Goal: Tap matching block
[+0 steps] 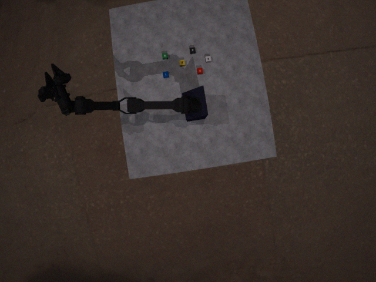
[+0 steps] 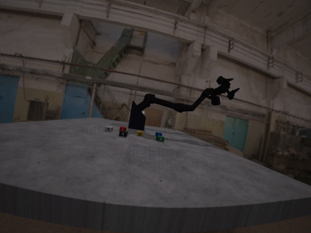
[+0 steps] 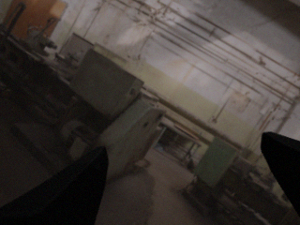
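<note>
Right now the yellow block is 4 cm ahead of my gripper tip, 59 cm to the right of it and 41 cm below it. Round my gripper tip: blue block 1 cm behind, 48 cm to the right, 41 cm below; black block 11 cm ahead, 67 cm to the right, 41 cm below; green block 11 cm ahead, 50 cm to the right, 41 cm below.
</note>
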